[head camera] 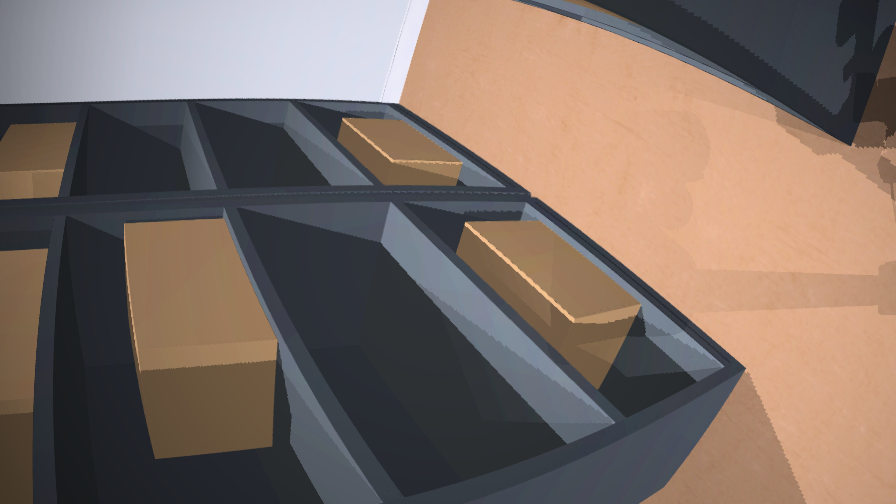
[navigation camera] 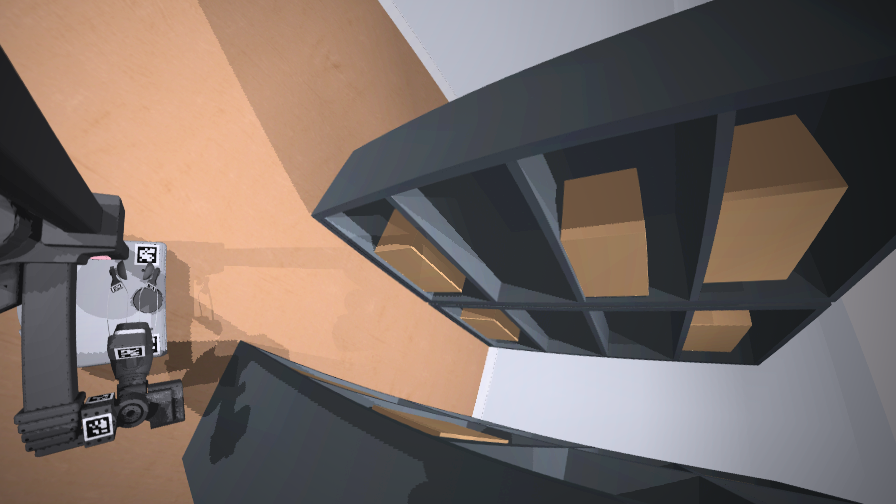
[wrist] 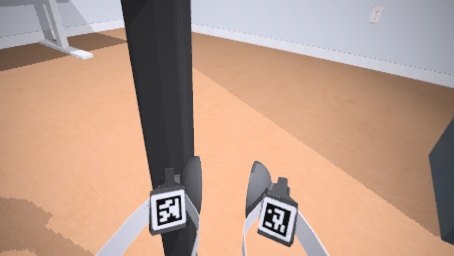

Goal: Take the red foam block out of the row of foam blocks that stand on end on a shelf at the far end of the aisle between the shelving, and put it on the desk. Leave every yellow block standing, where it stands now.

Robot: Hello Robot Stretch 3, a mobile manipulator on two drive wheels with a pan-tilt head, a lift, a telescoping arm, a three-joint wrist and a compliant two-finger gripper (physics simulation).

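My gripper is open, with a gap between its two fingertips. In the navigation view it hangs over my own base. In the wrist view, a white leg with a foot, which looks like part of the desk, stands at the upper left, well beyond the fingers. Its top does not show. The red foam block, the yellow blocks and their shelf do not show in these views.
A dark shelf unit holds cardboard boxes. A second dark unit stands across a strip of floor. My dark mast rises beside the gripper. A wall stands behind.
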